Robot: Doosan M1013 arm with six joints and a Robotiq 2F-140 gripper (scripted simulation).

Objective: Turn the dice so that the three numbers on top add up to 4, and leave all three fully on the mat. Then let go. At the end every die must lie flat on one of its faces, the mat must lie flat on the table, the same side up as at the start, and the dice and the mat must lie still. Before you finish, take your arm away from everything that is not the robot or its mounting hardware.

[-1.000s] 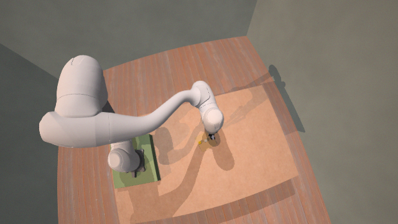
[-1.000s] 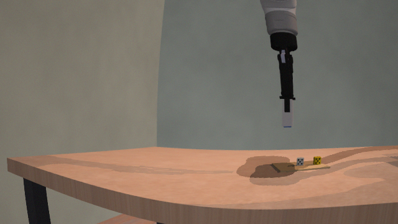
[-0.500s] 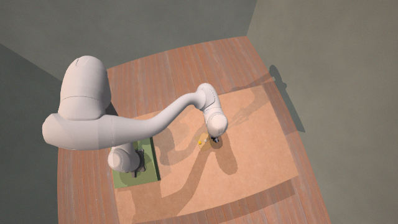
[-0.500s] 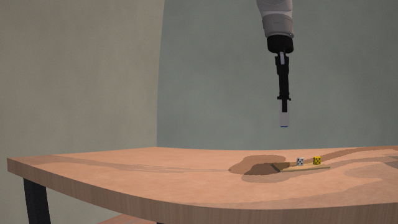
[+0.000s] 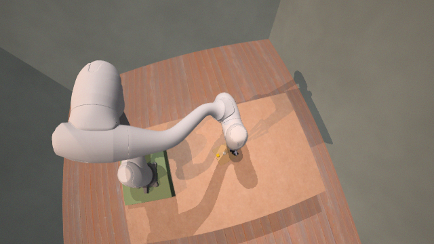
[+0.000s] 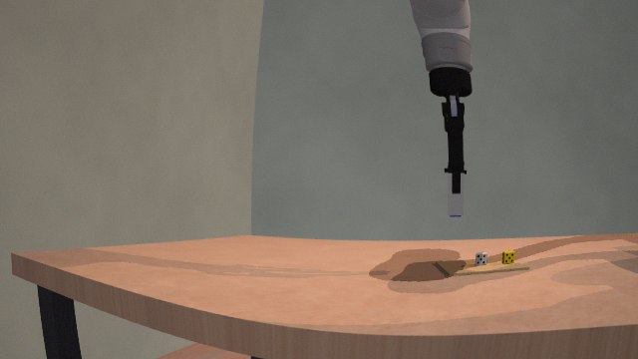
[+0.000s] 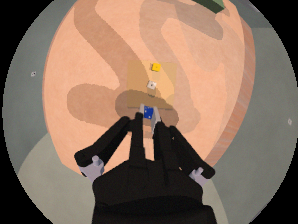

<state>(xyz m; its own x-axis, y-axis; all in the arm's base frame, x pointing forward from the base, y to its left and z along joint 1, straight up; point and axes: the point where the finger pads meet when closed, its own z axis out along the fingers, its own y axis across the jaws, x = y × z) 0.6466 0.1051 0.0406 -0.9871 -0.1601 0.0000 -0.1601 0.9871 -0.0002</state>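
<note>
The white die is 100 mm below my hand, 50 mm behind it and 10 mm to the right of it. The rest, counted from my hand: yellow die (100 mm below, 100 mm behind, 20 mm to the right); tan mat (120 mm below, 50 mm behind, 10 mm to the right); blue die (20 mm below).
</note>
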